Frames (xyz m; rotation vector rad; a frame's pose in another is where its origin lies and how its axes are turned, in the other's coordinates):
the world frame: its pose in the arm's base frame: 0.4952 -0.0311 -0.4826 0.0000 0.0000 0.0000
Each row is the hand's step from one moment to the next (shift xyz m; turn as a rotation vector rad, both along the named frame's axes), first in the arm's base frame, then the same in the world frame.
Working: the arm's base frame: its pose in the world frame: -0.4952 0.0311 0.4826 0.0000 0.0000 0.0000

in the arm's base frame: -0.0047 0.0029 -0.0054 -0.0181 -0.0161 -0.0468
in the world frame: -0.0047 0.0029 -0.0054 -0.0181 -0.0161 -0.0468
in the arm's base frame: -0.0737 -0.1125 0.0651 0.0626 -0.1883 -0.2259
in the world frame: -0.0737 -0.1125 0.0651 0.0626 -0.1883 -0.2259
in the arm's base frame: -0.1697 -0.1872 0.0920 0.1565 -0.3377 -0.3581
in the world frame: -0.1697 -0.1872 0.0920 0.1565 -0.3377 -0.3581
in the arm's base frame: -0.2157 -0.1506 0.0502 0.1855 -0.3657 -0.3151
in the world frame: -0.2157 -0.1506 0.0502 0.1855 -0.3657 -0.3151
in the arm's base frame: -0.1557 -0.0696 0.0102 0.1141 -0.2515 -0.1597
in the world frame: -0.1557 -0.0696 0.0102 0.1141 -0.2515 -0.1597
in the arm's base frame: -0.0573 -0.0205 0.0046 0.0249 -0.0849 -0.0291
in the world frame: -0.0573 -0.0205 0.0046 0.0249 -0.0849 -0.0291
